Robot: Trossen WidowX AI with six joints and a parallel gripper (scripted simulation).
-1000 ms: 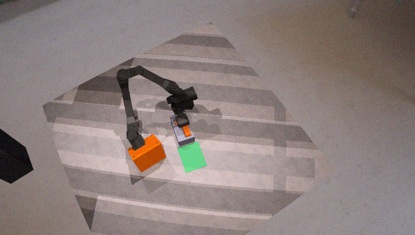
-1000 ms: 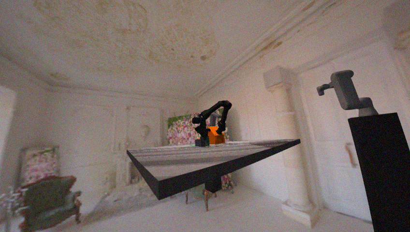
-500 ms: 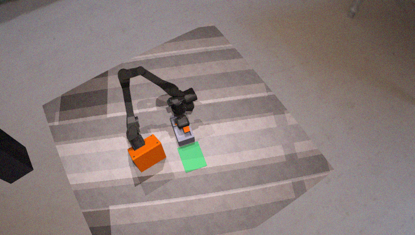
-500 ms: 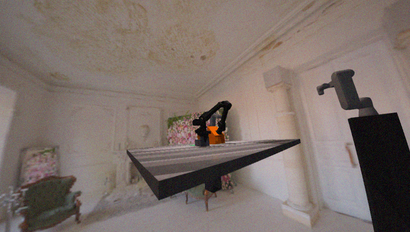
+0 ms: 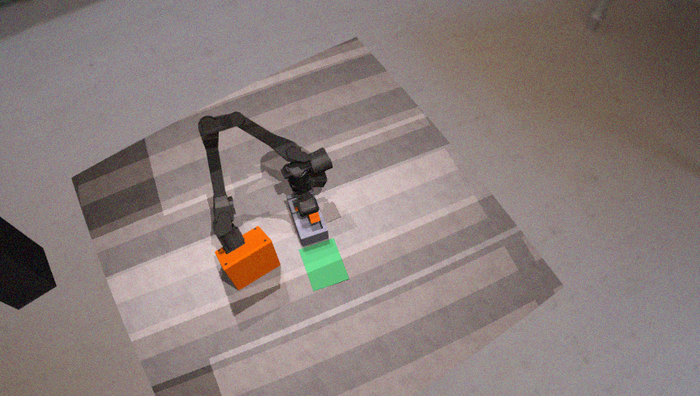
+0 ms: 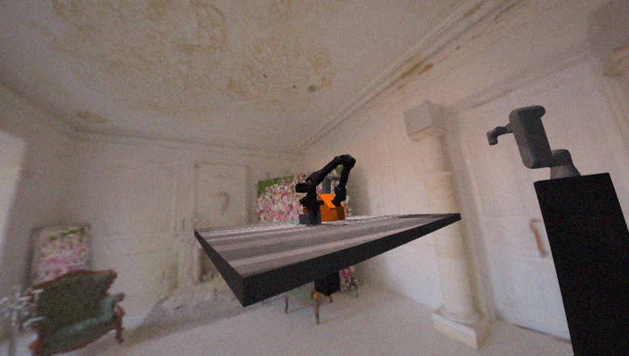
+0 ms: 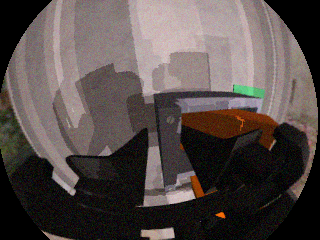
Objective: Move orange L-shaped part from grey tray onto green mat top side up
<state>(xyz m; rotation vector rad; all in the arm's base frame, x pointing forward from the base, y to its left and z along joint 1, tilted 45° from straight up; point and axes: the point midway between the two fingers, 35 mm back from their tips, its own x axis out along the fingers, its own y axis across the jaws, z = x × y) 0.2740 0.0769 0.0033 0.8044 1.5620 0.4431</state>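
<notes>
My gripper tip is 5 cm to the left of the orange L-shaped part, 2 cm past it and 1 cm below it. Round my gripper tip: green mat (22 cm to the right, 6 cm behind, 5 cm below).
</notes>
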